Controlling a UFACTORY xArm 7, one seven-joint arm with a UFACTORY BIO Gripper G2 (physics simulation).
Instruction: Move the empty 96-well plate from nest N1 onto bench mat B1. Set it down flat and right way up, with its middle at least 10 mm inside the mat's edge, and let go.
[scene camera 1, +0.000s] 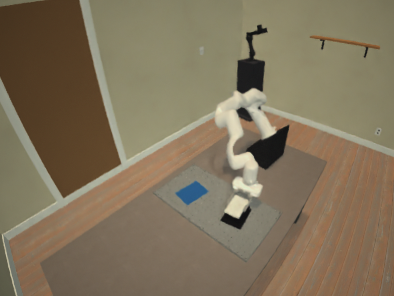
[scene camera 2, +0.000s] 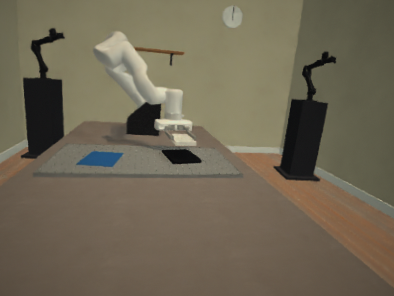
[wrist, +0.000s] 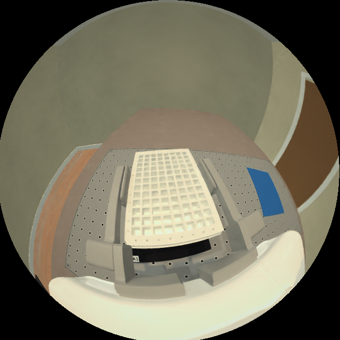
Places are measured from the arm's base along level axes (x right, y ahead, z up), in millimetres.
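Pixels of known places: hand, tool point: (scene camera 1: 237, 205) (scene camera 2: 181, 137); arm's base, link origin: (scene camera 1: 269, 135) (scene camera 2: 145, 102).
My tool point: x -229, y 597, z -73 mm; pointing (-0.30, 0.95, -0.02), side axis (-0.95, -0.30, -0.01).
Ahead of a thing's pixels: the offset from my tool point to its top centre. Level surfaces: height alone.
The white 96-well plate @(dy +1, dx +0, dz +1 mm) (scene camera 1: 236, 206) (scene camera 2: 183, 140) (wrist: 172, 195) is between the gripper's fingers, wells up and about level, raised above the black nest N1 @(dy -4, dx -2, dz -74 mm) (scene camera 1: 232, 221) (scene camera 2: 181, 157) (wrist: 172, 251). My gripper (scene camera 1: 240, 200) (scene camera 2: 180, 134) (wrist: 166, 175) is shut on the plate, with one finger along each long side. The nest holds no plate; the plate hides part of it in the wrist view. The blue bench mat B1 @(dz -87 mm) (scene camera 1: 191, 192) (scene camera 2: 100, 159) (wrist: 266, 192) lies flat, apart from the nest, to the right of the plate in the wrist view.
The nest and mat are on a grey perforated board @(dz -89 mm) (scene camera 1: 260, 225) (scene camera 2: 140, 167) (wrist: 90, 220) on the brown table @(dz -102 mm) (scene camera 1: 135, 240) (scene camera 2: 175, 225) (wrist: 170, 125). The arm's black base mount (scene camera 1: 270, 150) (scene camera 2: 144, 120) stands at the table's back. Black pedestals with small arms stand off the table.
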